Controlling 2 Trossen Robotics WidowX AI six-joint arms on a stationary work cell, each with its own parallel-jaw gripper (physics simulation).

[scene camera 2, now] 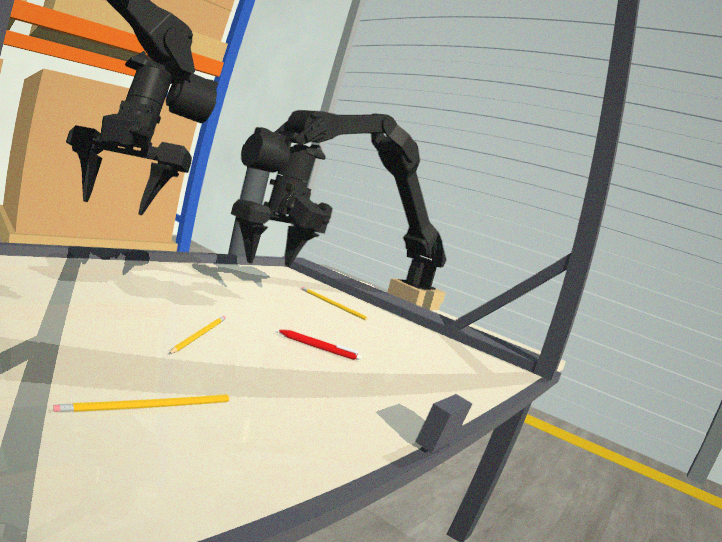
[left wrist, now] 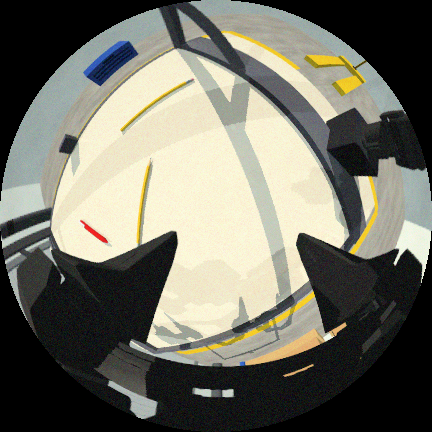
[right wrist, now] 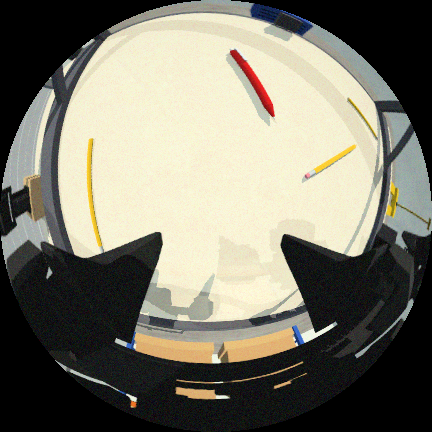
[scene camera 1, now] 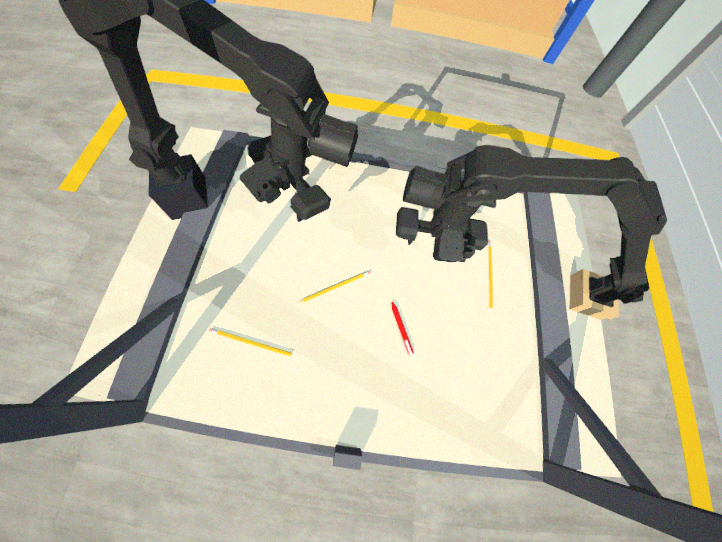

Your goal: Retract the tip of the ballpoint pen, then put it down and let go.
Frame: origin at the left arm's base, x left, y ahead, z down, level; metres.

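Seen in the pictures: left gripper, fingertip midpoint: (scene camera 2: 112,208) (left wrist: 240,238) (scene camera 1: 287,205); right gripper, fingertip midpoint: (scene camera 2: 268,264) (right wrist: 224,240) (scene camera 1: 428,246); left arm's base, link origin: (left wrist: 368,140) (scene camera 1: 170,173); right arm's base, link origin: (scene camera 2: 418,285) (scene camera 1: 600,292).
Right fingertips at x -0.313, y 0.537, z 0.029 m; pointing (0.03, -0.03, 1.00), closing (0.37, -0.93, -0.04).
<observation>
Pixels of each thing's middle, then the offset from my right fingertips to it. Level surfaces: height alone.
- red ballpoint pen, body centre: (right wrist: 252,76) (scene camera 2: 318,343) (scene camera 1: 401,328) (left wrist: 91,230) dz +0.070, dx -0.152, dy -0.103 m
- cream table top, surface height: dz +0.077 m
- dark block, body centre: (scene camera 2: 444,422) (scene camera 1: 347,456) (left wrist: 67,143) dz +0.046, dx -0.361, dy -0.288 m
The red ballpoint pen (scene camera 1: 401,326) (scene camera 2: 319,344) (left wrist: 95,232) (right wrist: 254,82) lies flat on the cream table top (scene camera 1: 279,390) (scene camera 2: 145,466). A thin pale point shows at its tapered end; a pale clip and end piece are at the other. My left gripper (scene camera 1: 284,205) (scene camera 2: 114,207) (left wrist: 240,238) is open and empty, high above the back of the table, well to the left of the pen. My right gripper (scene camera 1: 440,245) (scene camera 2: 270,263) (right wrist: 224,240) is open and empty above the table, behind the pen and a little to its right in scene camera 1.
Three yellow pencils lie on the table: one (scene camera 1: 335,285) (scene camera 2: 197,334) left of the pen, one (scene camera 1: 253,343) (scene camera 2: 139,403) farther left, one (scene camera 1: 491,277) (scene camera 2: 335,303) at the right. Dark frame bars (scene camera 1: 539,326) edge the table. A dark block (scene camera 1: 348,456) (scene camera 2: 444,422) stands at the front edge.
</observation>
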